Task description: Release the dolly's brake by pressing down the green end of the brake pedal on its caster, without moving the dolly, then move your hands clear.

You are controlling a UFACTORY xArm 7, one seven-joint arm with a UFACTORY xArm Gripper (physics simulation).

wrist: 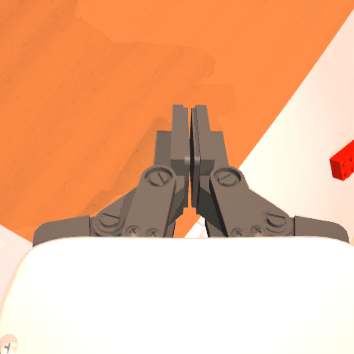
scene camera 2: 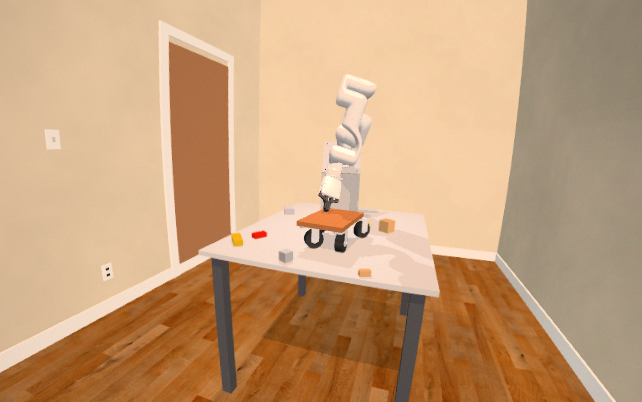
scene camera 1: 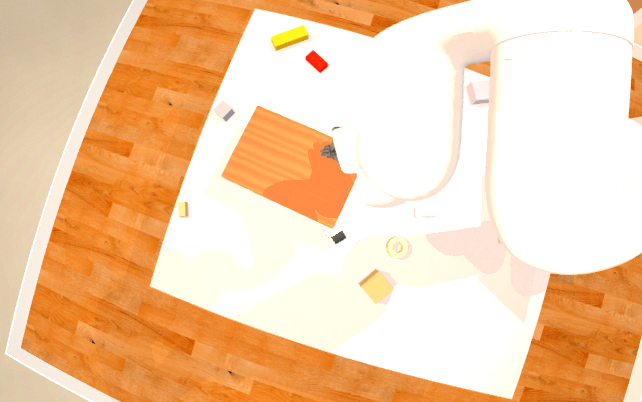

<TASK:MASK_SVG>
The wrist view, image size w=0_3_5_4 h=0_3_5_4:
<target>my gripper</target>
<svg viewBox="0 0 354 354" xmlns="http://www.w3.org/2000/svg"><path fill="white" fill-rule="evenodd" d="M0 300L0 354L354 354L354 246L349 244L347 231L342 225L333 221L300 215L291 217L284 210L250 189L243 173L238 168L229 165L223 132L210 131L206 104L195 104L195 107L190 108L190 131L188 128L188 107L183 107L183 104L172 104L171 130L156 130L153 165L142 171L137 186L102 208L95 216L89 217L89 214L47 221L37 226L32 237L32 247L19 259ZM189 174L191 208L195 208L195 214L199 214L204 218L207 237L173 237L175 219L183 214L183 208L188 207Z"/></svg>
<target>orange wooden deck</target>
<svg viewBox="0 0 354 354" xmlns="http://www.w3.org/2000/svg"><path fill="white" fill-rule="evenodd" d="M189 174L188 207L183 208L183 214L175 219L173 237L207 237L205 226L197 221L200 215L195 214L195 208L191 208ZM0 225L32 242L34 230L44 222L89 214L89 217L95 216L102 208L137 186L142 171L153 165L156 130L171 130L172 104L183 104L183 107L188 107L189 131L190 108L195 107L195 104L206 104L210 131L223 132L229 165L238 168L354 8L354 0L0 0Z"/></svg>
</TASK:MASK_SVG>
